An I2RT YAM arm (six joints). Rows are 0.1 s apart.
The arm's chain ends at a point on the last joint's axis. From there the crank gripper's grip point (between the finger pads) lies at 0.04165 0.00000 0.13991 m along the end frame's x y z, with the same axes.
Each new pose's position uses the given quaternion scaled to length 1; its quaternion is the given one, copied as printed.
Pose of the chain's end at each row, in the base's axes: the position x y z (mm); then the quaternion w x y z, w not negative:
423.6 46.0 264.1 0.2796 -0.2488 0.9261 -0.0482
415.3 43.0 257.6 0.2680 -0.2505 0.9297 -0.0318
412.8 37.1 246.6 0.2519 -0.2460 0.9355 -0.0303
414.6 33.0 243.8 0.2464 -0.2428 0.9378 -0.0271
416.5 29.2 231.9 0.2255 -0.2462 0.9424 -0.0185
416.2 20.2 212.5 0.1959 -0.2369 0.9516 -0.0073
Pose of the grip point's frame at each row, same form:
469.4 32.7 126.1 0.2796 -0.2488 0.9261 -0.0482
456.8 33.4 118.0 0.2680 -0.2505 0.9297 -0.0318
449.5 26.7 105.7 0.2519 -0.2460 0.9355 -0.0303
449.4 23.1 102.4 0.2464 -0.2428 0.9378 -0.0271
444.9 20.2 89.0 0.2255 -0.2462 0.9424 -0.0185
435.1 12.3 68.0 0.1959 -0.2369 0.9516 -0.0073

